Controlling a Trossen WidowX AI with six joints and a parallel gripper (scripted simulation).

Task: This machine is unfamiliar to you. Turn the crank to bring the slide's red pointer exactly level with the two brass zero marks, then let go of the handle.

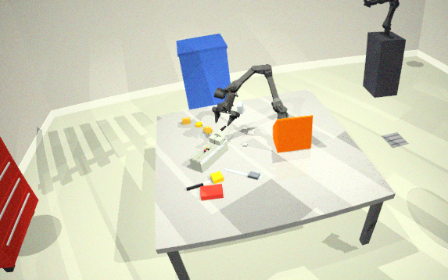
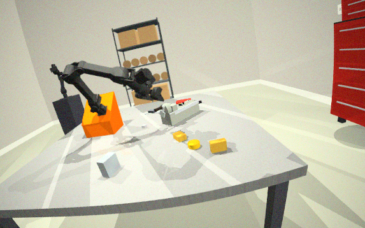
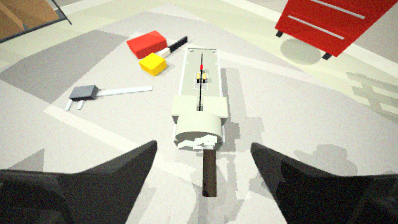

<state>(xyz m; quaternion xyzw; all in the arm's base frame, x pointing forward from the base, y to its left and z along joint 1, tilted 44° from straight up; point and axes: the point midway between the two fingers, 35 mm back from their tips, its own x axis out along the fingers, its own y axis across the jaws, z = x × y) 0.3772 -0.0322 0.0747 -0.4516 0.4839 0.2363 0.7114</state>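
The dark brown crank handle lies 10 mm behind my gripper tip, 20 mm to the right of it and 40 mm below it. From my gripper tip the other things lie so: yellow block (60 mm ahead, 320 mm to the left, 150 mm below); grey cube (160 mm behind, 400 mm to the right, 130 mm below); red pointer (120 mm ahead, 150 mm to the left, 80 mm below).
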